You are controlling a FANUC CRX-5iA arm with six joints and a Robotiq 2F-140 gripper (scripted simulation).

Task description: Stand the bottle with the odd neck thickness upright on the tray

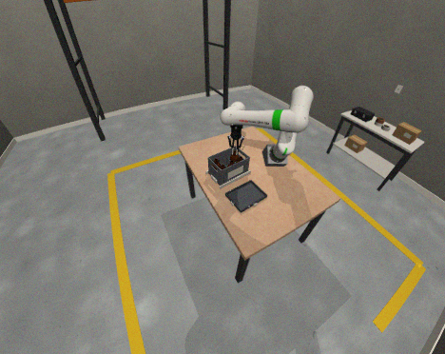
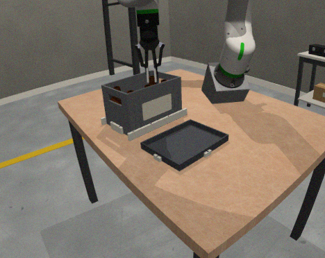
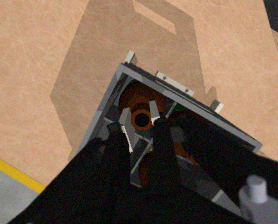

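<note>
My hand is 80 mm above the bottle. Also, from my hand: dark tray: 110 mm ahead, 320 mm to the left, 160 mm below; then dark grey crate: 90 mm ahead, 50 mm to the left, 90 mm below.
</note>
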